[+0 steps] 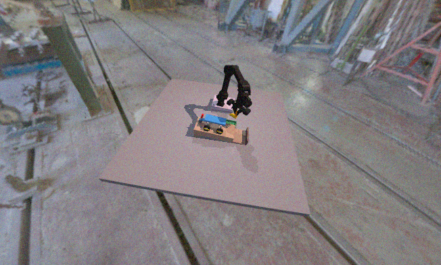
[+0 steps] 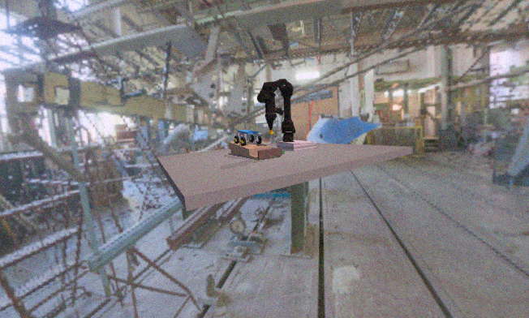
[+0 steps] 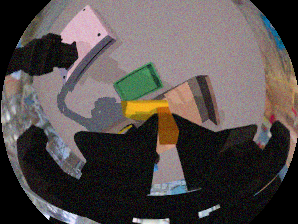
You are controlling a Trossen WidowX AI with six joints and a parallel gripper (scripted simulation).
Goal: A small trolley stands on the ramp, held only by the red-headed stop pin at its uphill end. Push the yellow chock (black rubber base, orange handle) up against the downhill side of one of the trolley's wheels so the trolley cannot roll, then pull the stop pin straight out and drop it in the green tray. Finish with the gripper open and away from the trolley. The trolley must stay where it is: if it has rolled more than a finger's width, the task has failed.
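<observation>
Right now the yellow chock is 20 mm to the right of my gripper tip, 10 mm below it and 10 mm behind it. Also, from my gripper tip: red-headed stop pin 250 mm to the right, 120 mm ahead, 20 mm below; raised end stop 130 mm to the left, 130 mm below, 60 mm ahead; blue trolley 140 mm to the right, 110 mm ahead, 40 mm below.
</observation>
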